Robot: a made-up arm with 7 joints. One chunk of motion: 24 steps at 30 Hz.
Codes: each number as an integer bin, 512 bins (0 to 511) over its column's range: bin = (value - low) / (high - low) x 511, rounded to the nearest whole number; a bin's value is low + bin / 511 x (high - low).
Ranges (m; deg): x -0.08..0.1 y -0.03..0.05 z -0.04..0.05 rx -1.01..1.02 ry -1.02..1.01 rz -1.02..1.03
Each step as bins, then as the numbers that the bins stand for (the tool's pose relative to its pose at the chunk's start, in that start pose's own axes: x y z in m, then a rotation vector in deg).
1 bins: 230 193 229 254 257 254
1 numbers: 0.0010 0.0002 0.0003 0.00 0.00 0.00
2 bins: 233 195 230 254 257 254
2 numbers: 0.0021 0.0005 0.0005 0.00 0.00 0.00
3 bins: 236 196 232 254 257 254
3 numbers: 0.0031 0.0007 0.0009 0.00 0.00 0.00
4 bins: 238 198 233 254 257 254
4 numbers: 0.0038 0.0010 0.0010 0.00 0.00 0.00
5 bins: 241 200 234 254 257 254
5 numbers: 0.0049 0.0013 0.0012 0.00 0.00 0.00
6 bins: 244 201 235 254 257 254
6 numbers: 0.0059 0.0015 0.0014 0.00 0.00 0.00
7 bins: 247 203 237 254 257 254
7 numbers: 0.0070 0.0018 0.0017 0.00 0.00 0.00
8 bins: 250 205 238 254 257 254
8 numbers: 0.0081 0.0021 0.0019 0.00 0.00 0.00
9 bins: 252 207 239 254 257 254
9 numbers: 0.0088 0.0024 0.0021 0.00 0.00 0.00
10 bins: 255 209 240 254 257 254
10 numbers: 0.0098 0.0027 0.0023 0.00 0.00 0.00
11 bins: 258 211 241 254 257 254
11 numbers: 0.0109 0.0030 0.0024 0.00 0.00 0.00
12 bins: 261 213 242 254 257 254
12 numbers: 0.0119 0.0033 0.0026 0.00 0.00 0.00
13 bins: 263 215 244 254 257 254
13 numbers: 0.0126 0.0037 0.0030 0.00 0.00 0.00
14 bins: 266 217 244 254 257 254
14 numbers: 0.0137 0.0040 0.0030 0.00 0.00 0.00
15 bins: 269 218 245 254 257 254
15 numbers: 0.0148 0.0041 0.0032 0.00 0.00 0.00
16 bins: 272 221 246 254 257 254
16 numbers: 0.0158 0.0046 0.0033 0.00 0.00 0.00
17 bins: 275 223 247 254 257 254
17 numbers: 0.0169 0.0049 0.0035 0.00 0.00 0.00
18 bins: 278 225 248 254 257 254
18 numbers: 0.0179 0.0052 0.0037 0.00 0.00 0.00
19 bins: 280 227 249 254 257 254
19 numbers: 0.0186 0.0055 0.0039 0.00 0.00 0.00
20 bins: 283 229 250 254 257 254
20 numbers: 0.0197 0.0059 0.0040 0.00 0.00 0.00
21 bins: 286 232 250 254 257 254
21 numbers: 0.0207 0.0063 0.0040 0.00 0.00 0.00
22 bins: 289 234 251 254 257 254
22 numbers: 0.0218 0.0066 0.0042 0.00 0.00 0.00
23 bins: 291 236 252 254 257 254
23 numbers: 0.0225 0.0069 0.0044 0.00 0.00 0.00
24 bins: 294 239 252 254 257 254
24 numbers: 0.0236 0.0074 0.0044 0.00 0.00 0.00
